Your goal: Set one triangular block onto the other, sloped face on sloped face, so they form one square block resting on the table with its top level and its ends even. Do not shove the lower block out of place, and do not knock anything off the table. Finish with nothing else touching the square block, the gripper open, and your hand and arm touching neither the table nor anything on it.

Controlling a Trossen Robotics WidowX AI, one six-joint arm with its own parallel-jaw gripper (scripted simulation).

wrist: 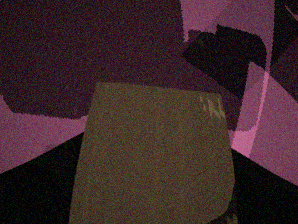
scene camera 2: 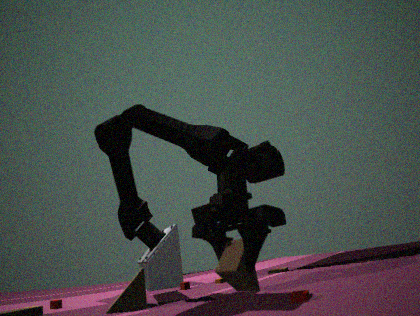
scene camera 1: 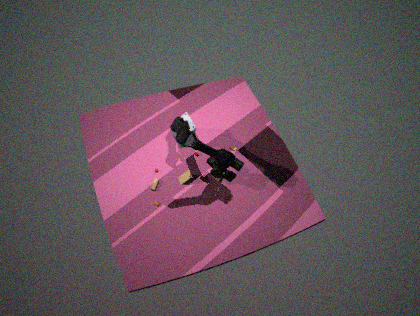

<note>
In view: my gripper (scene camera 2: pixel 237 273) and a triangular block (scene camera 2: pixel 232 268).
My gripper is seen too in the wrist view (wrist: pixel 152 141).
</note>
